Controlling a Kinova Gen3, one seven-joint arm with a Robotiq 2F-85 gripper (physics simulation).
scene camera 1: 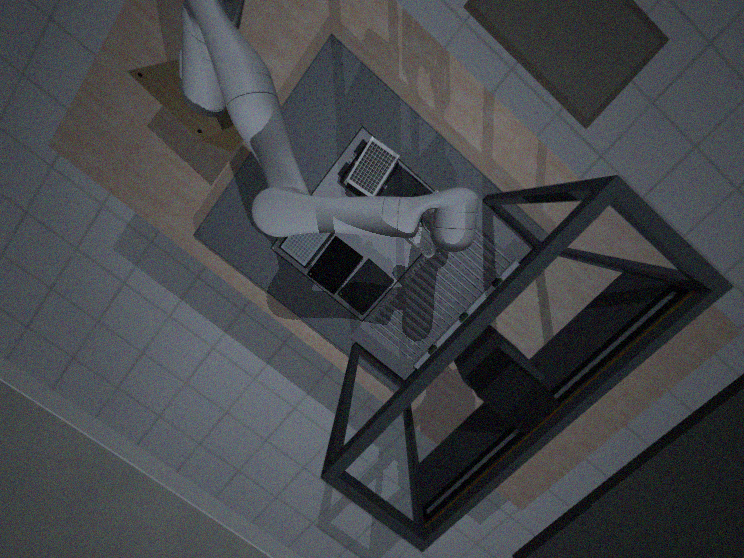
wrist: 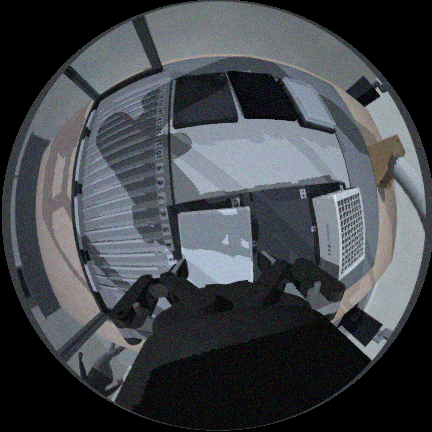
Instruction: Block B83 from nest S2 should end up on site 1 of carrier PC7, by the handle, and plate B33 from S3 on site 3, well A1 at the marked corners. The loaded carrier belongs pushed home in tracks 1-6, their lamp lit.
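Note:
A white gridded block (scene camera 1: 372, 165) (wrist: 350, 232) sits at the handle end of the dark carrier (scene camera 1: 407, 181) (wrist: 284, 220). A light flat-topped plate (wrist: 215, 240) lies at the carrier's other end, beside the tracks (scene camera 1: 468, 279) (wrist: 112, 220). The middle site shows bare. The carrier lies outside the numbered tracks, its end close to the low numbers. My gripper (wrist: 222, 263) is open, its fingers apart near the plate's two sides; their height is unclear. The arm hides them in the scene view. Labels B83 and B33 and the corner match cannot be read; no lit lamp can be made out.
Two dark nests (scene camera 1: 336, 264) (scene camera 1: 367, 285) (wrist: 205, 100) (wrist: 262, 95) stand across the pale deck, next to another light plate (scene camera 1: 305, 246) (wrist: 310, 102). A dark frame (scene camera 1: 510, 281) stands beyond the tracks. A brown board (scene camera 1: 174, 102) (wrist: 385, 155) lies near the arm's base.

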